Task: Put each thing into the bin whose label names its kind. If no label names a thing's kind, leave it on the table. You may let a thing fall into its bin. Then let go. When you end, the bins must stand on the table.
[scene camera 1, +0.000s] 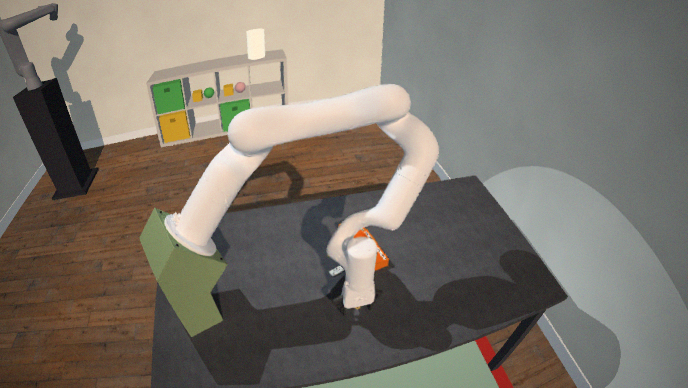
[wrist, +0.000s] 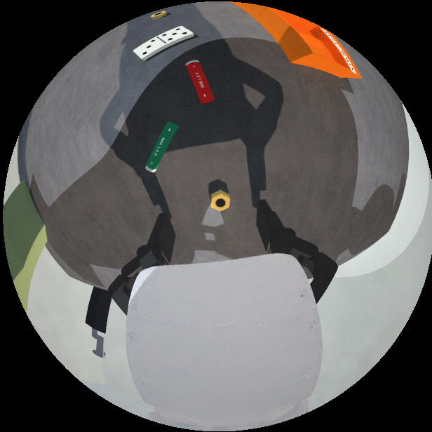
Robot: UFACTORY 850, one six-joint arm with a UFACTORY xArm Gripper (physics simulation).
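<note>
My gripper (scene camera 1: 356, 311) (wrist: 212, 217) is open, pointing down above the table, with nothing between its fingers. A brass hex nut (wrist: 220, 201) lies below and slightly ahead of the fingertips in the wrist view. A green battery (wrist: 161, 146) and a red battery (wrist: 200, 82) lie farther ahead. A white domino (scene camera 1: 336, 271) (wrist: 163, 43) lies beyond them. A second brass nut (wrist: 158, 15) lies near the top edge of the wrist view. An orange bin (scene camera 1: 383, 263) (wrist: 320, 65) stands on the table, partly hidden by the arm in the scene view; its label's words are unreadable.
The dark table (scene camera 1: 450, 225) carries the arm's green base (scene camera 1: 192, 295) at its left end. The arm arches over the table and hides part of it. A cube shelf (scene camera 1: 215, 62) stands at the back wall, and a black pedestal (scene camera 1: 55, 140) stands at left.
</note>
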